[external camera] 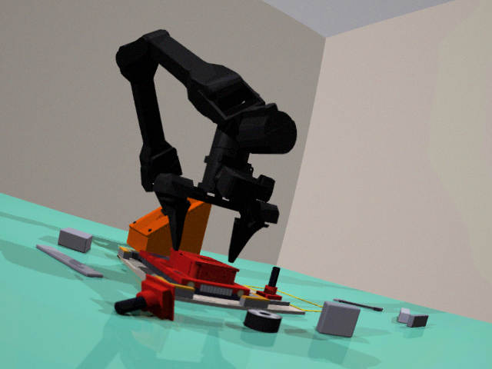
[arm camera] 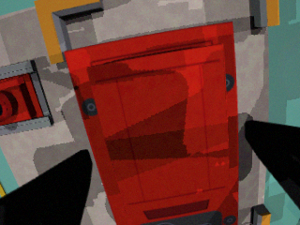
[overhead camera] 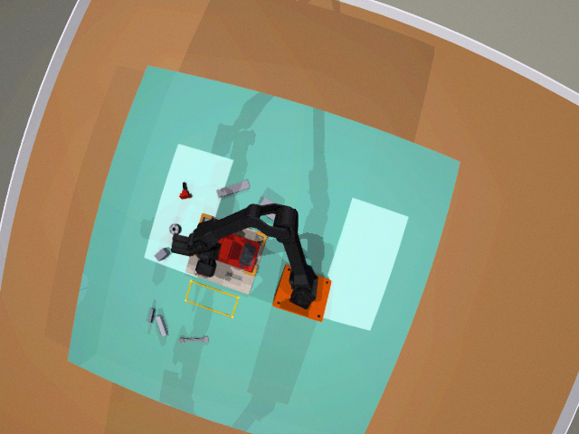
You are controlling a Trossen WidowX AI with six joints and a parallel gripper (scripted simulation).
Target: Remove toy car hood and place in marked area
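Right now the red hood is 10 mm below my gripper tip. From my gripper tip the other things lie so: grey bar: 50 mm ahead, 200 mm to the right, 50 mm below; black wheel: 170 mm ahead, 30 mm to the left, 40 mm below.
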